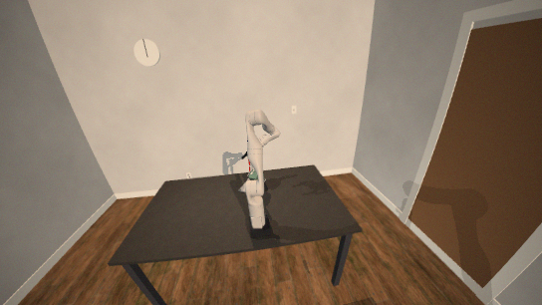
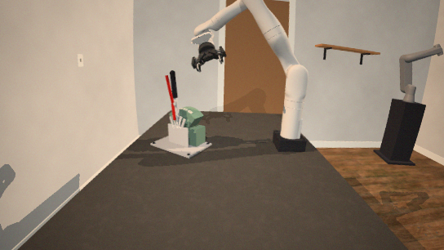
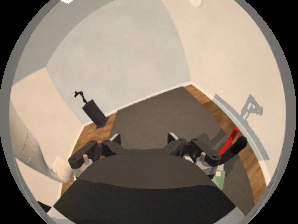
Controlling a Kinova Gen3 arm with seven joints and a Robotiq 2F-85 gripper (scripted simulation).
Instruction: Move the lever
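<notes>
My gripper is now 170 mm short of the red bar, 170 mm above it and 10 mm to the left of it.
</notes>
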